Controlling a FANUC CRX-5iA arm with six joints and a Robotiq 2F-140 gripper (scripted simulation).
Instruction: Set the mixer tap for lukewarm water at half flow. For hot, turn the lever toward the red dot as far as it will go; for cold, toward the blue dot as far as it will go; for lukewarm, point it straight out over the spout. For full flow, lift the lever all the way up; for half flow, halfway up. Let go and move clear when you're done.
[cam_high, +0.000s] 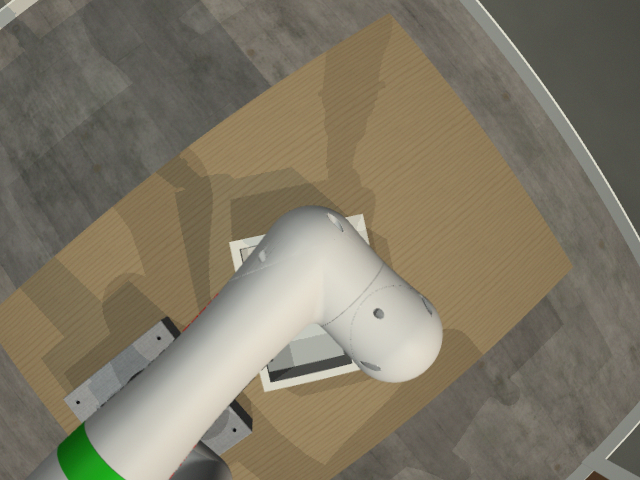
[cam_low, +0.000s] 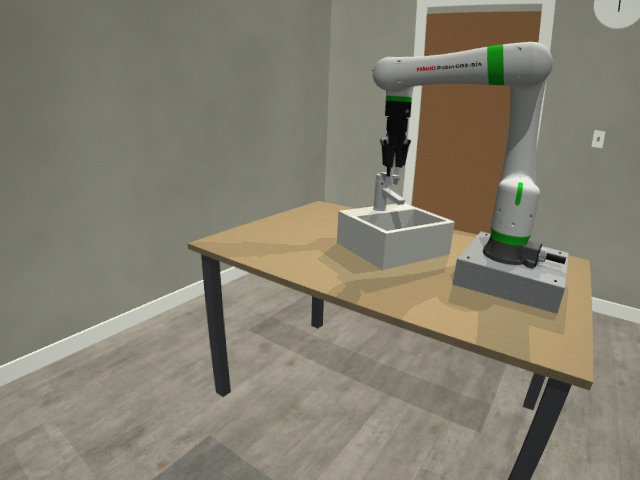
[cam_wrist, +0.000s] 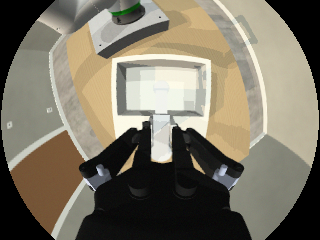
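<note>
Right now the mixer tap is 4 cm ahead of my hand, 2 cm to the right of it and 5 cm below it. From my hand the other things lie so: white basin 5 cm behind, 2 cm to the left, 24 cm below; lever 2 cm ahead, 1 cm to the right.
</note>
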